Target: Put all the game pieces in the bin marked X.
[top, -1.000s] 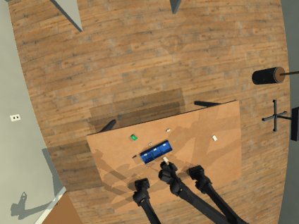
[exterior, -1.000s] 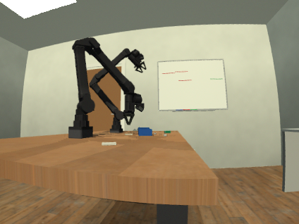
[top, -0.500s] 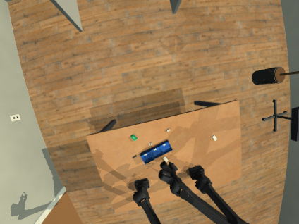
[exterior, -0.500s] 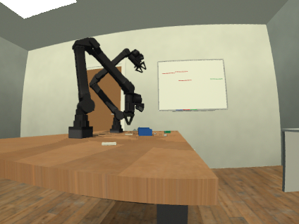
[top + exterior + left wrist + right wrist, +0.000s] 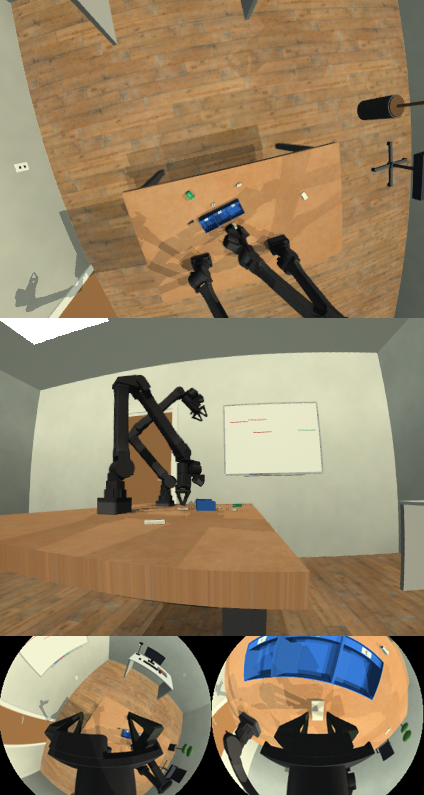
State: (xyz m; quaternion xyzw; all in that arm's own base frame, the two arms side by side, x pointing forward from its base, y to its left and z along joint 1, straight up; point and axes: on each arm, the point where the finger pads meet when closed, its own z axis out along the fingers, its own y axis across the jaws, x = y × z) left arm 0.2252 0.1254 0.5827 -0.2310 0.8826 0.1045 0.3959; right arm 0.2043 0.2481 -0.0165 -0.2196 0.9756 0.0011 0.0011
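My right hand is 3 cm above the cream piece. Also, from my right hand: thin dark object (24 cm to the left, 8 cm ahead, 2 cm below); blue bin (9 cm ahead, 6 cm to the left, 1 cm below); green piece (24 cm ahead, 21 cm to the left, 2 cm below).
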